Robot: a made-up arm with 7 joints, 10 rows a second.
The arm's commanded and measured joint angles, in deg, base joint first. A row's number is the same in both.
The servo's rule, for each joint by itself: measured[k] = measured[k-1] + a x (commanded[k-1-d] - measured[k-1]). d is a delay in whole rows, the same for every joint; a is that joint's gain. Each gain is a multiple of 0.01, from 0.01 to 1. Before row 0 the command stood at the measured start. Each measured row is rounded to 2 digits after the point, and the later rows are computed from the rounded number. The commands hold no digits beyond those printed.
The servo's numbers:
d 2
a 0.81 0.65 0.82 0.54 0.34 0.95 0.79
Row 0, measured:
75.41, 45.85, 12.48, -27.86, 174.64, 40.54, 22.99
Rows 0 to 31, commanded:
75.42, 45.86, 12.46, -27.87, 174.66, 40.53, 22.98
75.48, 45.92, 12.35, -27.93, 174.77, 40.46, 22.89
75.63, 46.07, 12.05, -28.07, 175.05, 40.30, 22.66
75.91, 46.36, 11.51, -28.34, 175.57, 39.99, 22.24
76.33, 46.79, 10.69, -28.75, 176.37, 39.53, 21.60
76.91, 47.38, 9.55, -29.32, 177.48, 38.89, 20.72
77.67, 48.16, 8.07, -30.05, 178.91, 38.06, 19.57
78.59, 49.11, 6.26, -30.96, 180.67, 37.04, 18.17
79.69, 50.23, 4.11, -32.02, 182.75, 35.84, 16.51
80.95, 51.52, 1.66, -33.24, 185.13, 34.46, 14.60
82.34, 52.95, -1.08, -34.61, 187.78, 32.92, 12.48
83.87, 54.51, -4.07, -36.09, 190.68, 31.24, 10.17
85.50, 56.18, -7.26, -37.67, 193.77, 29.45, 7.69
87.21, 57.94, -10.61, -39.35, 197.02, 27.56, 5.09
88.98, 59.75, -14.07, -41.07, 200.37, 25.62, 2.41
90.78, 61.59, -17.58, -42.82, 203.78, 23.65, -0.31
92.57, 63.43, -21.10, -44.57, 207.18, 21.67, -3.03
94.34, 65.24, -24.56, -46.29, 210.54, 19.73, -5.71
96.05, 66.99, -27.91, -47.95, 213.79, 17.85, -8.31
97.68, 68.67, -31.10, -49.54, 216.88, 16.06, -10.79
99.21, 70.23, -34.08, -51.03, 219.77, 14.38, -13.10
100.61, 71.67, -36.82, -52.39, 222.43, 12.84, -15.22
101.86, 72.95, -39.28, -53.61, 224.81, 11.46, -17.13
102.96, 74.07, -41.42, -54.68, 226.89, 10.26, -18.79
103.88, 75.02, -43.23, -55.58, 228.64, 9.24, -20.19
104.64, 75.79, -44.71, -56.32, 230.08, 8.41, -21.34
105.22, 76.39, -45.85, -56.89, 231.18, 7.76, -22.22
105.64, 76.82, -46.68, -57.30, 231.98, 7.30, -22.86
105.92, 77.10, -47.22, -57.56, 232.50, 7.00, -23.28
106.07, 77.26, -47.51, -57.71, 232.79, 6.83, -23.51
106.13, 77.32, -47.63, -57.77, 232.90, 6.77, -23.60
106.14, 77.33, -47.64, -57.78, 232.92, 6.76, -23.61
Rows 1 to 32, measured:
75.41, 45.85, 12.48, -27.86, 174.64, 40.54, 22.99
75.41, 45.85, 12.48, -27.86, 174.64, 40.54, 22.99
75.42, 45.86, 12.46, -27.87, 174.65, 40.53, 22.98
75.47, 45.90, 12.37, -27.90, 174.69, 40.46, 22.91
75.60, 46.01, 12.11, -27.99, 174.81, 40.31, 22.71
75.85, 46.24, 11.62, -28.18, 175.07, 40.01, 22.34
76.24, 46.60, 10.86, -28.49, 175.51, 39.55, 21.76
76.78, 47.11, 9.79, -28.94, 176.18, 38.92, 20.94
77.50, 47.79, 8.38, -29.54, 177.11, 38.10, 19.86
78.38, 48.65, 6.64, -30.31, 178.32, 37.09, 18.52
79.44, 49.68, 4.57, -31.23, 179.83, 35.90, 16.93
80.66, 50.88, 2.18, -32.32, 181.63, 34.53, 15.09
82.02, 52.23, -0.49, -33.56, 183.72, 33.00, 13.03
83.52, 53.71, -3.43, -34.93, 186.09, 31.33, 10.77
85.12, 55.32, -6.57, -36.41, 188.70, 29.54, 8.34
86.81, 57.02, -9.88, -38.00, 191.53, 27.66, 5.77
88.57, 58.79, -13.32, -39.66, 194.54, 25.72, 3.12
90.36, 60.61, -16.81, -41.37, 197.68, 23.75, 0.41
92.15, 62.44, -20.33, -43.10, 200.91, 21.77, -2.31
93.92, 64.26, -23.80, -44.82, 204.18, 19.83, -5.00
95.65, 66.03, -27.17, -46.51, 207.45, 17.95, -7.61
97.29, 67.75, -30.39, -48.15, 210.66, 16.15, -10.12
98.85, 69.36, -33.42, -49.71, 213.76, 14.47, -12.47
100.28, 70.86, -36.21, -51.16, 216.71, 12.92, -14.64
101.56, 72.22, -38.73, -52.48, 219.46, 11.53, -16.61
102.69, 73.42, -40.94, -53.67, 221.99, 10.32, -18.33
103.65, 74.46, -42.82, -54.70, 224.25, 9.29, -19.80
104.45, 75.32, -44.37, -55.57, 226.23, 8.45, -21.02
105.07, 76.02, -45.58, -56.28, 227.91, 7.79, -21.97
105.53, 76.54, -46.48, -56.83, 229.29, 7.32, -22.67
105.85, 76.90, -47.09, -57.22, 230.38, 7.02, -23.15
106.03, 77.13, -47.43, -57.48, 231.20, 6.84, -23.43

